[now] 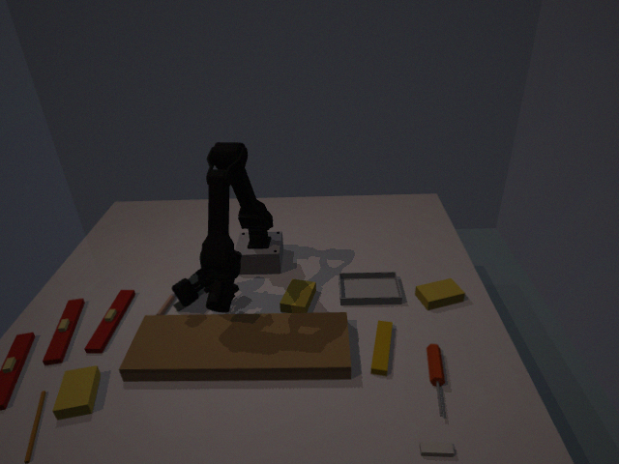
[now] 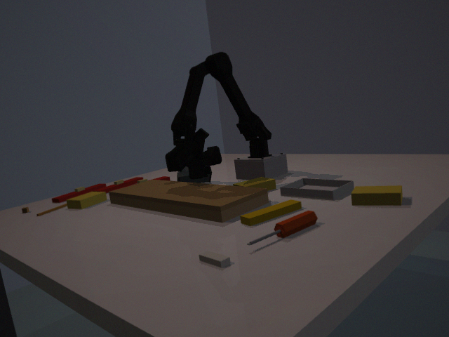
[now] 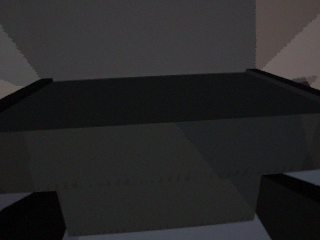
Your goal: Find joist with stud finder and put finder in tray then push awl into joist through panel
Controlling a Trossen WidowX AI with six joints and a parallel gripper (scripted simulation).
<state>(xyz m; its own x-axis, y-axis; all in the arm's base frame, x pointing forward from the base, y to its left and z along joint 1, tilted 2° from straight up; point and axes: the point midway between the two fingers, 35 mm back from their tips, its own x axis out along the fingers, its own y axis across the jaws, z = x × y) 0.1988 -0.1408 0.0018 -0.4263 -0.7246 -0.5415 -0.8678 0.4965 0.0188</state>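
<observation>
The stud finder is 10 mm behind my gripper tip and 10 mm to the left of it. Round my gripper tip: thin stick: 410 mm ahead, 220 mm to the right, 50 mm below; then awl: 10 mm ahead, 60 mm to the right, 50 mm below; then grey tray: 40 mm behind, 490 mm to the left, 40 mm below.
</observation>
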